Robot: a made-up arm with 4 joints.
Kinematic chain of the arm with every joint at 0, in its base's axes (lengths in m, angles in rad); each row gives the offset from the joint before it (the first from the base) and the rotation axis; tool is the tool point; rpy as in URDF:
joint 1: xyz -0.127 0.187 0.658 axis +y
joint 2: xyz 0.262 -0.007 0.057 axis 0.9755 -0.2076 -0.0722
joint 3: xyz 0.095 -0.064 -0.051 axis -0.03 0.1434 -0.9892
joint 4: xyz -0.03 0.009 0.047 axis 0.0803 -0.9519 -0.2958
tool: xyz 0.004 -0.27 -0.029 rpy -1.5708 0 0
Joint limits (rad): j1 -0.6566..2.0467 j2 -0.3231..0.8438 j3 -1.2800..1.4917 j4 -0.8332..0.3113
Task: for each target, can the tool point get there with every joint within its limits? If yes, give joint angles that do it. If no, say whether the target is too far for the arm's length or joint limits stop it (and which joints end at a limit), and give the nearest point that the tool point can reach.
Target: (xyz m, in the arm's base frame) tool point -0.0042 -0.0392 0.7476
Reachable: yes | joints -0.4273 0.0590 0.8434 -0.0055
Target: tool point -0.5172 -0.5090 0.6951
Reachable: no: too far | nearest point -0.3532 -0.0946 0.4525 | short by 0.507 m
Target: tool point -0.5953 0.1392 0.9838
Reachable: no: joint limits stop it (at a limit: joint 1, joint 2, joint 4) | nearest point -0.3418 0.0440 0.5708 | short by 0.494 m
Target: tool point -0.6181 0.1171 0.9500
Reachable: no: joint limits stop it (at a limit: joint 1, joint 2, joint 4) | nearest point -0.3546 0.0362 0.5642 | short by 0.474 m
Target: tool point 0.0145 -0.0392 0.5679
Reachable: yes | joints 1.0434 -0.1518 0.8213 0.1752
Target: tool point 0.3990 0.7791 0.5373
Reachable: no: too far | nearest point 0.4608 0.0635 0.5231 | short by 0.718 m
